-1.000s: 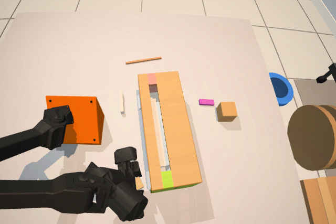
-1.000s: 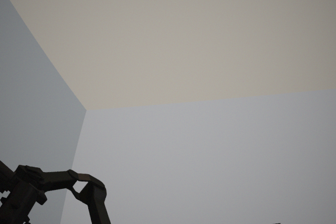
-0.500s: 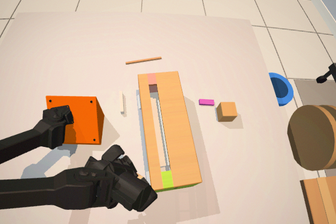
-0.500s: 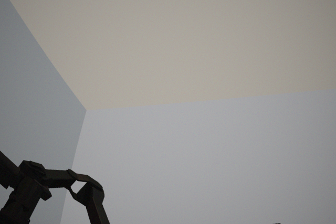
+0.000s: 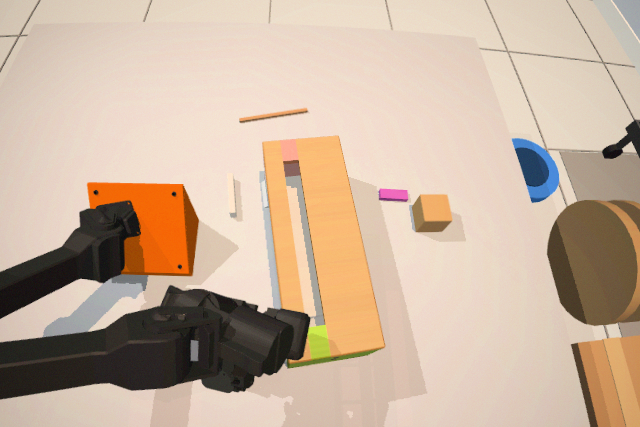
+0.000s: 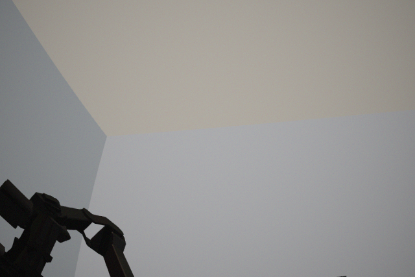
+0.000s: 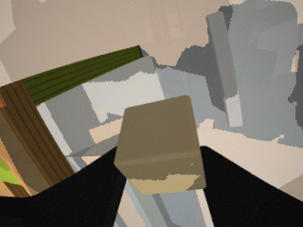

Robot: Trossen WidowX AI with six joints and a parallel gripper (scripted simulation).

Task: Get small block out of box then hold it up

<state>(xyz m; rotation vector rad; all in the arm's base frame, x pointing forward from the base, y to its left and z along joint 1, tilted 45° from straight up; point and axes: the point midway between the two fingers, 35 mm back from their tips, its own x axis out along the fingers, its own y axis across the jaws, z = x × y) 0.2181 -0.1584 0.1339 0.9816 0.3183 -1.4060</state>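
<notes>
Now: gripper tip 6 cm short of the box, 13 cm to the right of it and 2 cm above it. From my gripper tip the other things lie so: thin brown stick: 7 cm ahead, 48 cm to the left, 8 cm below; olive-tan block: 1 cm behind, 1 cm to the right, 1 cm above.
</notes>
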